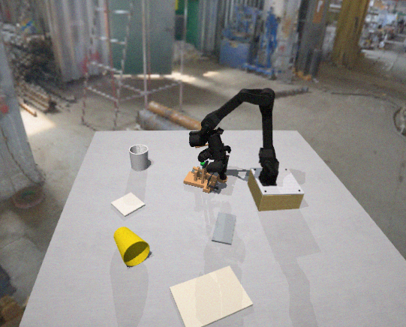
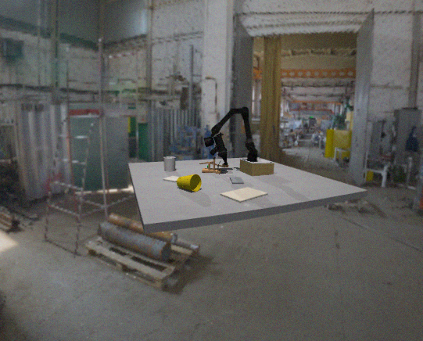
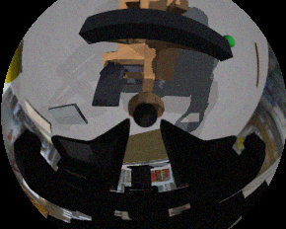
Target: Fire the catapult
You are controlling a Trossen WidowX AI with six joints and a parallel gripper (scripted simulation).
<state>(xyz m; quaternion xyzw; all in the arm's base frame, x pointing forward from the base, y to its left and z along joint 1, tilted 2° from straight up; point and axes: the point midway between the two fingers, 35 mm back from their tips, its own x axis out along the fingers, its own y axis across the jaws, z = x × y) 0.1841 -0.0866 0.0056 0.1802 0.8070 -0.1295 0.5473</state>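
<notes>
Right now my gripper tip is right at the black ball. From my gripper tip the other things lie so: green dot (7 cm ahead, 18 cm to the right, 6 cm below); wooden catapult (6 cm ahead, 1 cm to the right, 2 cm below); grey tile (4 cm ahead, 25 cm to the left, 7 cm below).
</notes>
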